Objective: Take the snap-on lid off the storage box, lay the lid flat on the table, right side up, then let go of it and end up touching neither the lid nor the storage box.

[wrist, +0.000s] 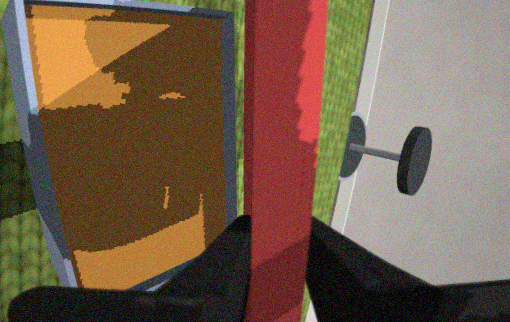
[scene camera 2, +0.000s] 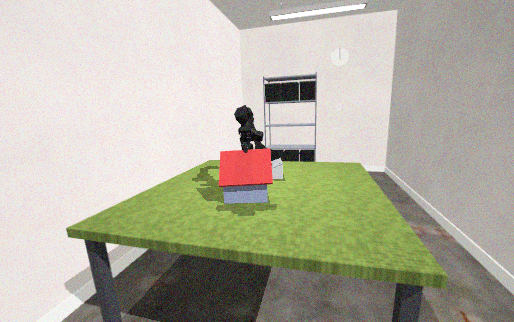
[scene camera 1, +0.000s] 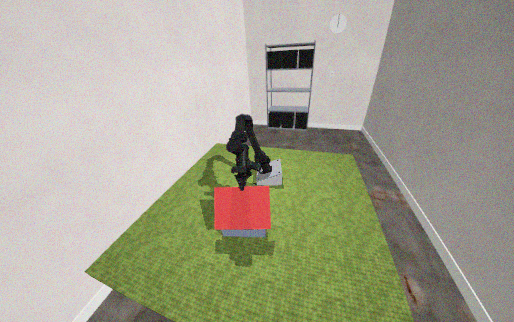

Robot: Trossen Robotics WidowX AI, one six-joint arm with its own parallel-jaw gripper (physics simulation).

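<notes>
The red lid (scene camera 1: 242, 207) (scene camera 2: 245, 167) (wrist: 280, 100) is off the storage box and steeply tilted, with its broad face towards the scene cameras. My gripper (scene camera 1: 242, 188) (scene camera 2: 245, 150) (wrist: 274, 226) is shut on the lid's upper edge. The blue-grey storage box (scene camera 1: 244, 233) (scene camera 2: 245, 194) (wrist: 229, 100) stands on the table, partly hidden behind the lid in both scene views. In the wrist view its open top and orange-brown inside show left of the lid, with a strip of green between them. Whether the lid's lower edge touches the box cannot be told.
A light grey block (scene camera 1: 272, 178) (scene camera 2: 277, 171) (wrist: 450, 100) with a sloping face stands behind and right of the lid, close to the arm. In the wrist view a dark round knob (wrist: 415, 160) on a thin rod shows before it. The table (scene camera 1: 320, 240) (scene camera 2: 320, 225) is green.
</notes>
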